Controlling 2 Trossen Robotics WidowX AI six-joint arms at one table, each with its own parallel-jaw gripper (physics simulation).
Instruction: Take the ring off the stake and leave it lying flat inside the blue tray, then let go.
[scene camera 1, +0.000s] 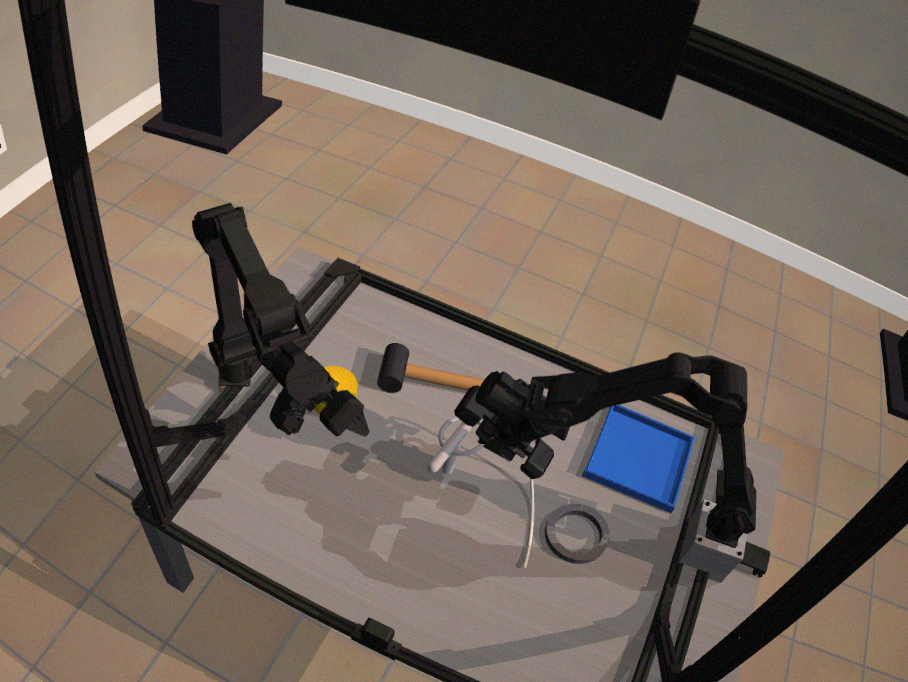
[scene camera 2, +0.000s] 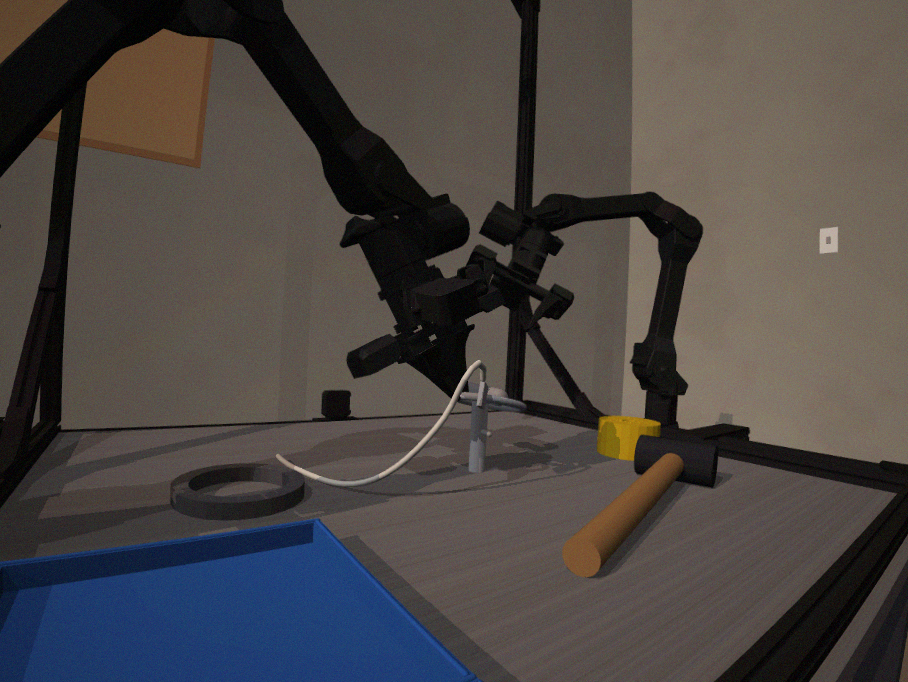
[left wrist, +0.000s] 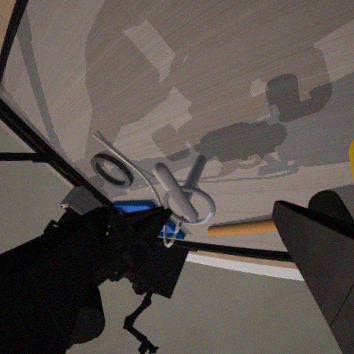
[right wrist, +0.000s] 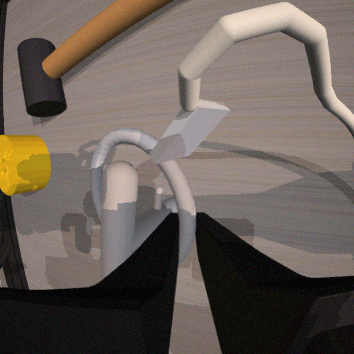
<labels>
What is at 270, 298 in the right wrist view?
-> The right gripper.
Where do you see the right gripper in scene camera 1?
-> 482, 442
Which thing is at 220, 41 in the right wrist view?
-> A white cord.
</labels>
